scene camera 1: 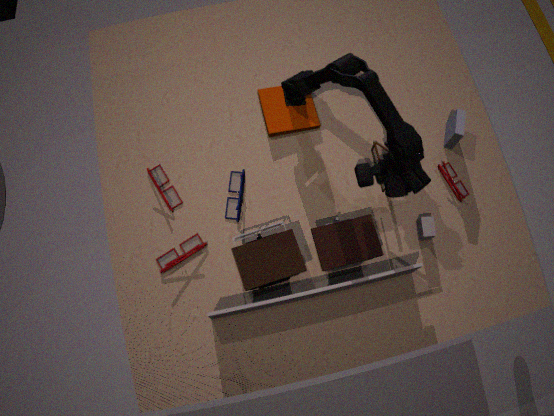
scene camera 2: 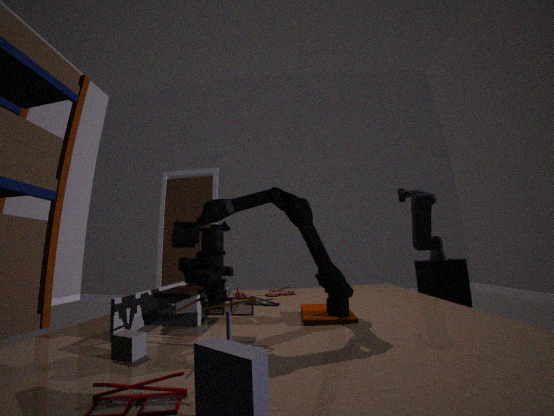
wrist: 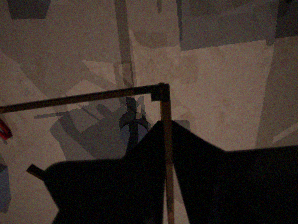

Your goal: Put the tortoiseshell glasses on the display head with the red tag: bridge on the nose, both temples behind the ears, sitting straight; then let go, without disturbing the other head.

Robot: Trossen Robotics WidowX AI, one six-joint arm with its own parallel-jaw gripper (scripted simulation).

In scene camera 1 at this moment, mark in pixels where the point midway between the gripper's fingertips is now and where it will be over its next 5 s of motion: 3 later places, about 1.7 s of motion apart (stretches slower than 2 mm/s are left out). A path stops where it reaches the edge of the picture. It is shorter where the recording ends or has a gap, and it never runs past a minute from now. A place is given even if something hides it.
The gripper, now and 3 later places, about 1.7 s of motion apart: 382, 181; 374, 190; 373, 198; 373, 199
